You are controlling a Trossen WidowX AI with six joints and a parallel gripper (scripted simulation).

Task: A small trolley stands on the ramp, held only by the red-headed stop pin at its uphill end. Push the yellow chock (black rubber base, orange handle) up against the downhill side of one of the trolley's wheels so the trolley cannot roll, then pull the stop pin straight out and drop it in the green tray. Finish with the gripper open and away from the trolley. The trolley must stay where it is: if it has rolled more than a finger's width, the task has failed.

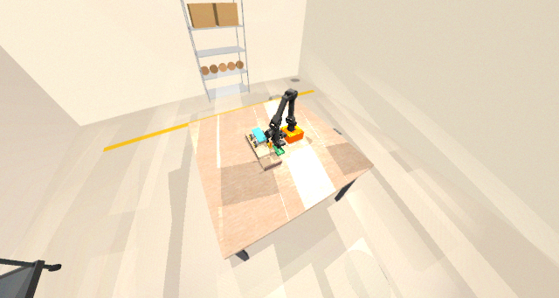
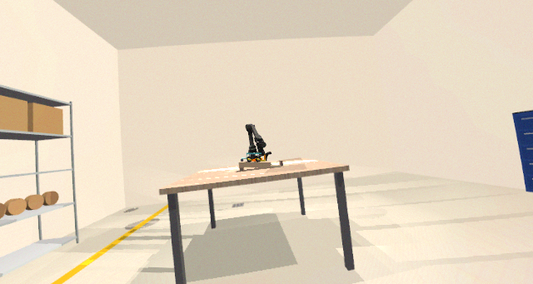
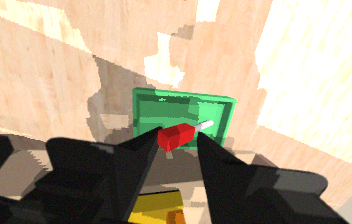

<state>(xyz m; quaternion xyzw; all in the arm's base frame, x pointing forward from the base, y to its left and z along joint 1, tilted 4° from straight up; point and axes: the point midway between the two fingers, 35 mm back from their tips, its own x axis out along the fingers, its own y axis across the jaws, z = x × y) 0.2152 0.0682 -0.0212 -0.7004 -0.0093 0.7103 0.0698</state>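
My gripper tip is 1 cm to the right of the red-headed stop pin. Round my gripper tip: yellow chock: 6 cm ahead, 3 cm to the right, 5 cm above; green tray: 1 cm to the left, 4 cm below; blue trolley: 10 cm ahead, 12 cm to the right, 8 cm above.
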